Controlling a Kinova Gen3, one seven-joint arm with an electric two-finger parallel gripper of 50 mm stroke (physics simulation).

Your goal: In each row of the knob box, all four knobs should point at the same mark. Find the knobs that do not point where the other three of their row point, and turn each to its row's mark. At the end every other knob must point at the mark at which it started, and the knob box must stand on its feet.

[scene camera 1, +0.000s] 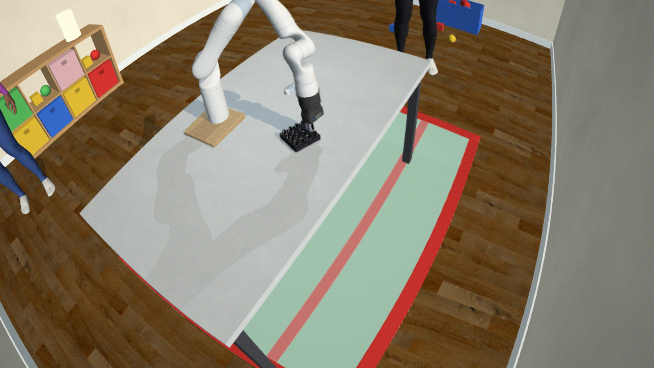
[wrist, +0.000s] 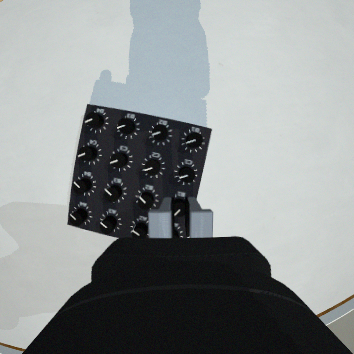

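Where they show: gripper, fingertip midpoint: [scene camera 1: 311,129] [wrist: 179,210]; arm's base at its link origin: [scene camera 1: 219,116].
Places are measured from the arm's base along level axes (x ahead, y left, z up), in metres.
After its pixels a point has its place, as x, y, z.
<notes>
The black knob box [scene camera 1: 299,145] @(0.415, -0.002, 0.001) [wrist: 140,149] @(0.360, 0.058, 0.001) sits upright on the table, with rows D, C, B and A from top to bottom in the wrist view. My gripper [scene camera 1: 309,128] @(0.411, 0.080, 0.013) [wrist: 179,210] @(0.411, 0.080, 0.013) is shut on knob B1 [wrist: 178,212] @(0.412, 0.080, 0.017), whose white line points lower-left. Knobs B4 [wrist: 84,185] @(0.379, 0.011, 0.017), B3 [wrist: 115,192] @(0.388, 0.035, 0.017) and B2 [wrist: 146,199] @(0.397, 0.058, 0.017) point upper-left. The row D and row C knobs point left and slightly down. Knobs A4 [wrist: 80,216] @(0.403, 0.001, 0.016), A3 [wrist: 109,223] @(0.412, 0.025, 0.017) and A2 [wrist: 140,230] @(0.421, 0.048, 0.017) point upper-left. Knob A1 is mostly hidden by the fingers and gripper body.
The grey table [scene camera 1: 240,200] @(0.367, -0.289, -0.021) carries the box and the arm's wooden base [scene camera 1: 200,131] @(-0.016, -0.106, -0.005). The arm's shadow falls across the table beside the box. A cube shelf and people's legs are beyond the table.
</notes>
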